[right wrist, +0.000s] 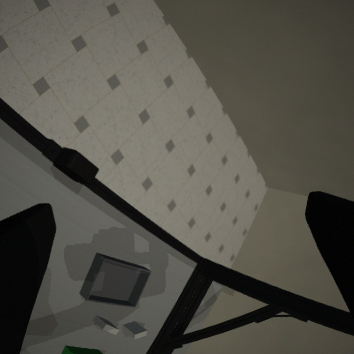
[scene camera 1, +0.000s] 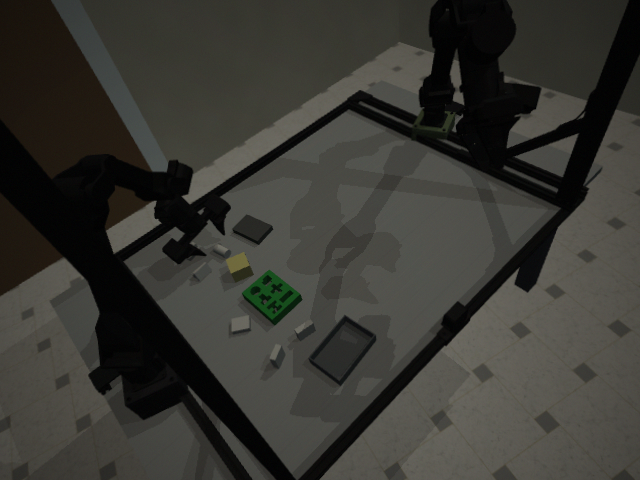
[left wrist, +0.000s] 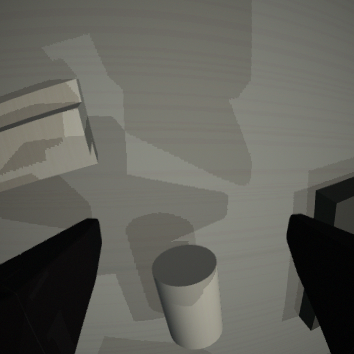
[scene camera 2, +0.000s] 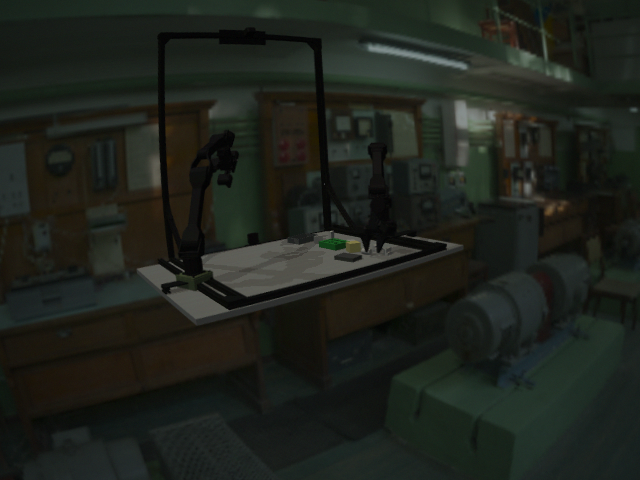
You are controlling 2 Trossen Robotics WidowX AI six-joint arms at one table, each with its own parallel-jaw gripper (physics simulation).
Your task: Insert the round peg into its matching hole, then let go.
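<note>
The round peg point(scene camera 1: 221, 250) point(left wrist: 192, 305), a pale cylinder, lies on the table. In the left wrist view it shows low between the two fingers, apart from both. My left gripper point(scene camera 1: 214, 243) point(scene camera 2: 373, 250) point(left wrist: 196, 229) is open and empty, low over the table at the peg. The green board point(scene camera 1: 289, 310) point(scene camera 2: 331, 244) point(right wrist: 82, 350) lies flat, with its round hole point(scene camera 1: 255, 290) at the left corner in scene camera 1, near the yellow block. My right gripper point(right wrist: 182, 211) is open and empty, held high and away from the pieces.
A yellow block point(scene camera 1: 239, 266) point(scene camera 2: 353, 246) stands between peg and board. A dark slab point(scene camera 1: 252, 228) point(scene camera 2: 347, 256) lies beside the peg. Pale pieces point(scene camera 1: 200, 271) point(scene camera 1: 240, 324) point(scene camera 1: 305, 329) point(scene camera 1: 277, 355) lie around. A dark tray point(scene camera 1: 325, 372) lies beyond the board.
</note>
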